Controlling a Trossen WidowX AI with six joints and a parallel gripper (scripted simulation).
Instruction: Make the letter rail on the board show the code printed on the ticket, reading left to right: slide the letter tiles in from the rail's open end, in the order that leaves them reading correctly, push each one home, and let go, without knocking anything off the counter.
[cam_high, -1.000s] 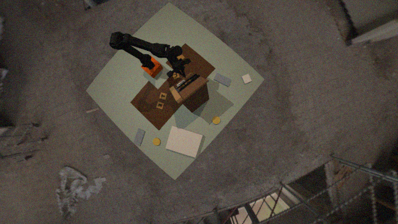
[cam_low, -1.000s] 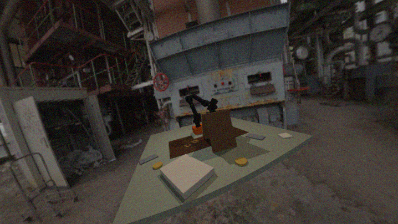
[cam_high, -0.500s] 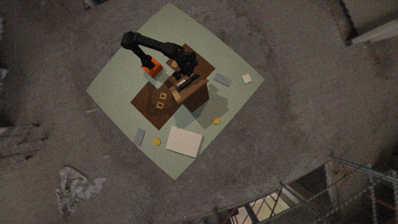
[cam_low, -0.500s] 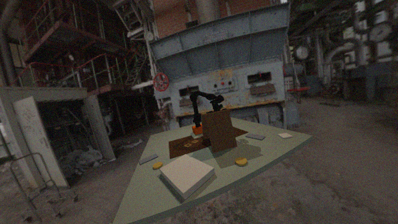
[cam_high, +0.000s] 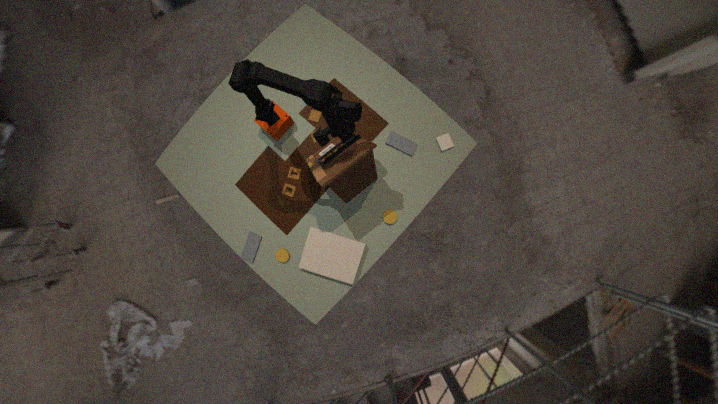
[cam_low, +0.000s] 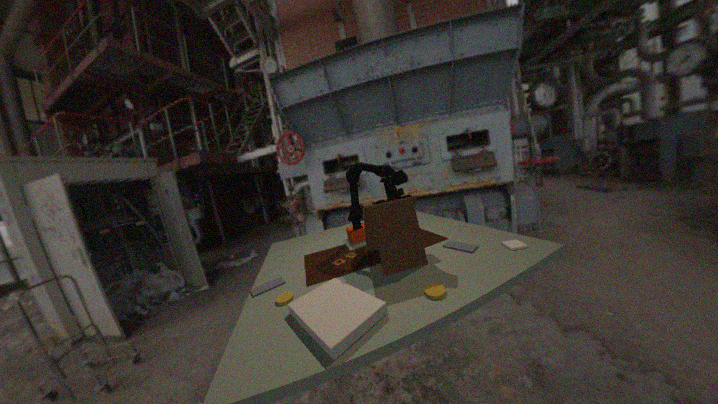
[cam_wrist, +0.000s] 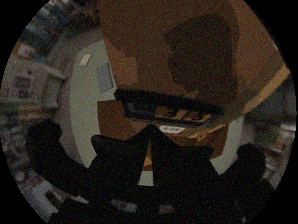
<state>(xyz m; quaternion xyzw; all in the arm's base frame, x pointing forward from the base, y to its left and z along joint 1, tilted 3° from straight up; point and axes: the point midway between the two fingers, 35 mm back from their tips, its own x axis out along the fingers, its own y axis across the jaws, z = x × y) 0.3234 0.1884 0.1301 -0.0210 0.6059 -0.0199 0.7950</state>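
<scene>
Right now the white ticket is 30 mm behind my gripper tip, 70 mm to the right of it and 110 mm below it. Round my gripper tip: tan tile 260 mm behind, 80 mm to the left, 170 mm below; white slab 370 mm ahead, 380 mm to the right, 160 mm below; brown mat 130 mm behind, 150 mm to the right, 180 mm below.
</scene>
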